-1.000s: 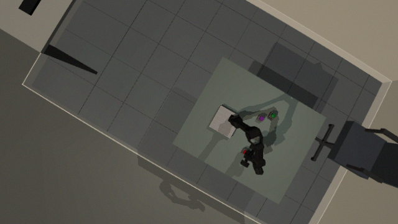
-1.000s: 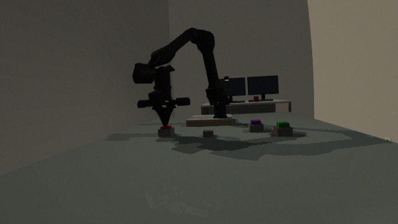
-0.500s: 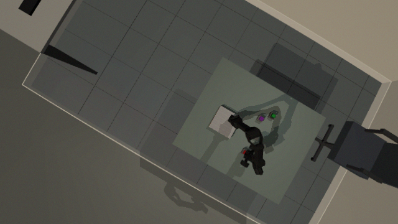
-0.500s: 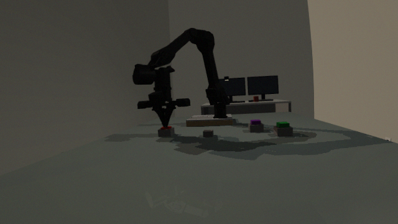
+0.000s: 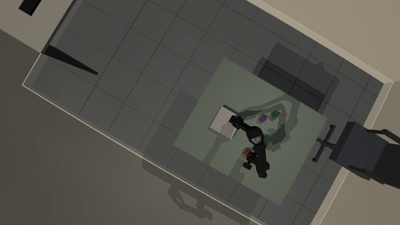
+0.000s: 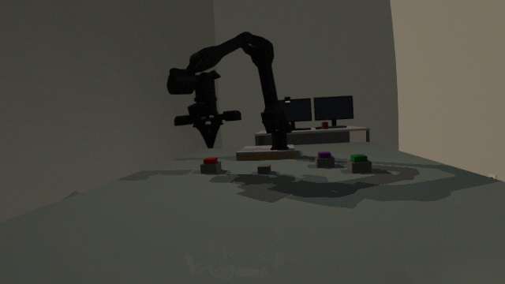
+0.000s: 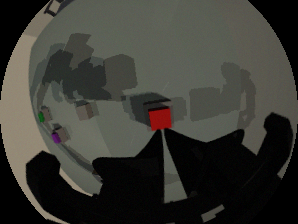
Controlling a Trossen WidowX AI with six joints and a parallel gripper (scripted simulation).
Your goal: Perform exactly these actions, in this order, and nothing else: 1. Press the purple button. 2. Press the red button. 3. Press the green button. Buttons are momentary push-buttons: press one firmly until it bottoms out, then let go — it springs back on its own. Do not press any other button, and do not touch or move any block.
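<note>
Right now the red button is 40 mm below my gripper tip. Also, from my gripper tip: purple button: 320 mm to the left, 40 mm below, 30 mm behind; green button: 400 mm to the left, 50 mm ahead, 40 mm below; small grey block: 160 mm to the left, 60 mm below, 30 mm ahead.
</note>
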